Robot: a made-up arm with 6 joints.
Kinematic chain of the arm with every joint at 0, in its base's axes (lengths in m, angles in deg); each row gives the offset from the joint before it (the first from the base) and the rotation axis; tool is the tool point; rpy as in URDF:
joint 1: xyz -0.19 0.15 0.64 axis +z
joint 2: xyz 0.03 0 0 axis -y
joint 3: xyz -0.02 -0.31 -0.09 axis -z
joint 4: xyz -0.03 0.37 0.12 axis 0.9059 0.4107 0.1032
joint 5: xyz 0.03 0.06 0 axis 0.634 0.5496 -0.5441
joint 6: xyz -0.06 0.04 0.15 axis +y
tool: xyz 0 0.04 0 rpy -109.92 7.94 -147.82
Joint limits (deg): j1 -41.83..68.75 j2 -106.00..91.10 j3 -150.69..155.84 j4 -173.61..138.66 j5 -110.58..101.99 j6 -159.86..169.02
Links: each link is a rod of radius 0.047 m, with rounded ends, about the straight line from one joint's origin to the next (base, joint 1, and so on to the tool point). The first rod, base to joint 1, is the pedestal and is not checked.
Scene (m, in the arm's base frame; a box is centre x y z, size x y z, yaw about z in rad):
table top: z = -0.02
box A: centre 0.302 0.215 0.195 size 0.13 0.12 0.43 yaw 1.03
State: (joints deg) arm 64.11 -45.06 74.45 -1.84 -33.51 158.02
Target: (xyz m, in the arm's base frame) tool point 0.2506 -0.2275 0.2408
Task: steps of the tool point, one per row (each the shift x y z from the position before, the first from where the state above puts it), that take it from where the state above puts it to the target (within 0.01 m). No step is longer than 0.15 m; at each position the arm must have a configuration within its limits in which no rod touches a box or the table.
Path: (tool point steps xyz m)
1: -0.0202 -0.0597 -0.0159
2: -0.0189 -0.0484 0.0022
3: -0.0109 -0.0391 0.0145
4: -0.0006 -0.0356 0.0197
5: 0.0343 -0.0442 -0.0733
6: 0.0489 -0.0650 -0.0637
7: 0.0569 -0.0867 -0.0467
8: 0.0561 -0.1072 -0.0238
9: 0.0445 -0.1238 0.0024
10: 0.0229 -0.1331 0.0287

